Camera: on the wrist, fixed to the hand. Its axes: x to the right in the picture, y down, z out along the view.
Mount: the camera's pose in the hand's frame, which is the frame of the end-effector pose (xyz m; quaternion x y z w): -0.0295 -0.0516 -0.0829 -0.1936 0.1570 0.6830 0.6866
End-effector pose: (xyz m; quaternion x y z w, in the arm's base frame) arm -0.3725 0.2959 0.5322 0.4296 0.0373 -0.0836 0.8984
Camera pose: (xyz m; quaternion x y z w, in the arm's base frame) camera -0.4105 0.3321 0.4447 0.1596 -0.1106 0.6308 0.7512
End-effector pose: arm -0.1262 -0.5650 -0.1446 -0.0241 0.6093 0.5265 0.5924
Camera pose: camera -0.1415 -0.6610 -0.1754 -0.2023 -0.4259 -0.8803 0.0532
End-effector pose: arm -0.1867 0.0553 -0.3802 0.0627 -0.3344 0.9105 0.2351
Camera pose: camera -0.1329 0.1312 -0.4220 0.3738 0.4118 -0.7308 0.3958
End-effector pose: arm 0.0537 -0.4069 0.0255 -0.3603 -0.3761 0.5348 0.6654
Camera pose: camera 0.1456 -0.4510 0.0297 -0.7170 -0.0112 0.6923 0.0809
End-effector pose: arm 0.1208 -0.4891 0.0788 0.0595 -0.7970 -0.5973 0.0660
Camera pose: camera 0.1653 -0.5767 0.0513 -0.4225 -0.4619 -0.5100 0.5899
